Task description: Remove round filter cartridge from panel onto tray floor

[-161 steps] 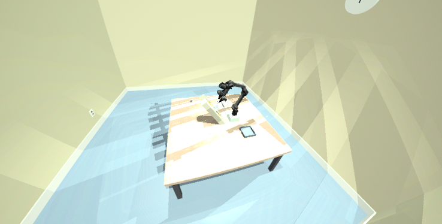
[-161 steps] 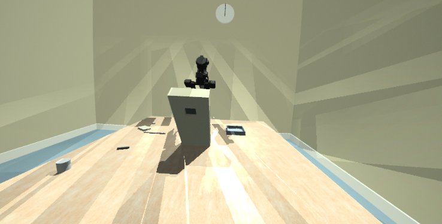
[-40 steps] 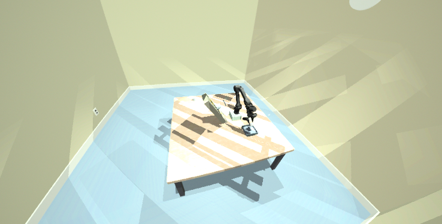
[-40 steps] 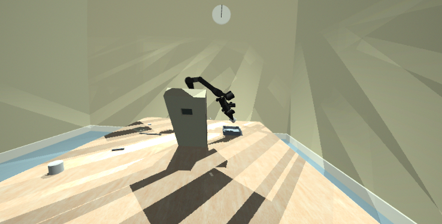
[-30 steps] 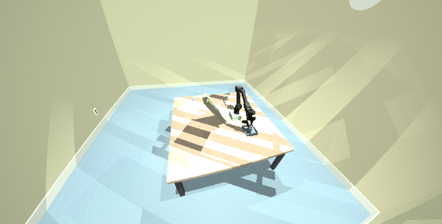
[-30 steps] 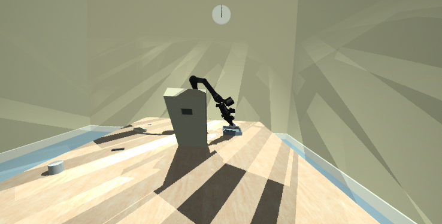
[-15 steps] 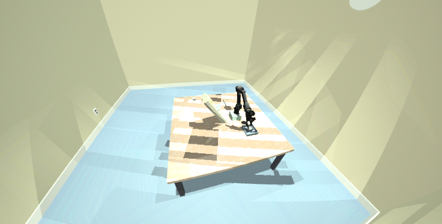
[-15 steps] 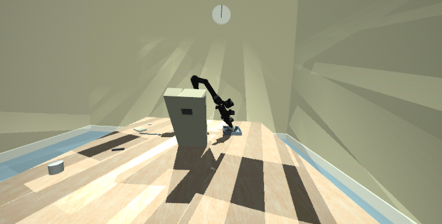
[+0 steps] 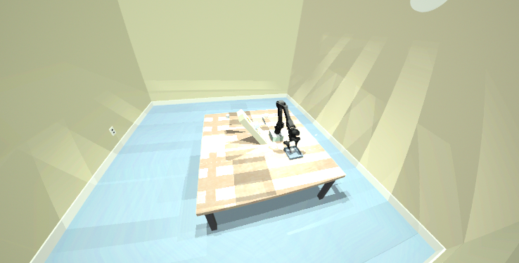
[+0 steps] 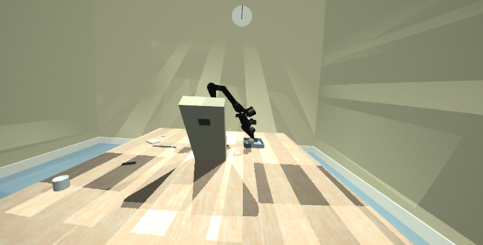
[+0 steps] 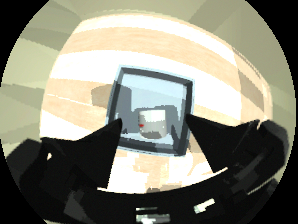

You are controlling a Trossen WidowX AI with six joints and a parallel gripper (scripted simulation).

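Now: gripper tip 30 mm above the round filter cartridge and 10 mm to the left of it. The rest, counted from my gripper tip: flat block 740 mm to the right, 80 mm behind, 50 mm below; then tray 50 mm below, 10 mm to the left; then dark bar 730 mm to the right, 270 mm ahead, 50 mm below.
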